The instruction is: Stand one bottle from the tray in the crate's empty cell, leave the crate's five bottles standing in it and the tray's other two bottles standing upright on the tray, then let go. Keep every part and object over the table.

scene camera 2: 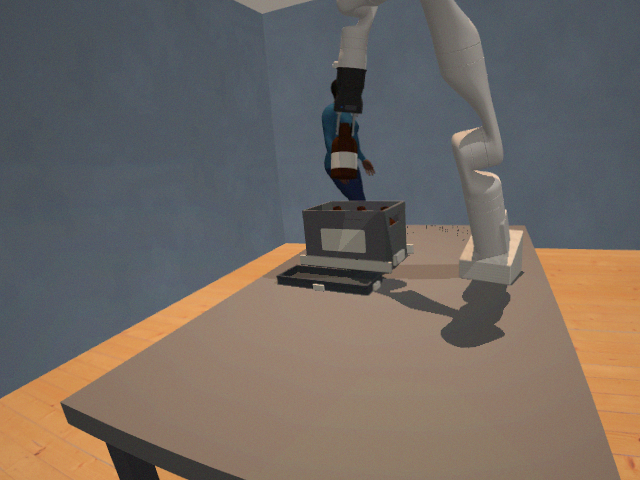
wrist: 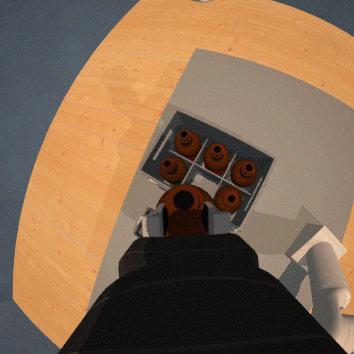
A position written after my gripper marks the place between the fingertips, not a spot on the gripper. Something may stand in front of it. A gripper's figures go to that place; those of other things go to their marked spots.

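There's a white-label bottle (scene camera 2: 344,147) at 1.06 m from the lens, and my gripper (scene camera 2: 344,135) is at 1.10 m from the lens. A light rail (scene camera 2: 370,265) is there as well, 1.12 m from the lens.
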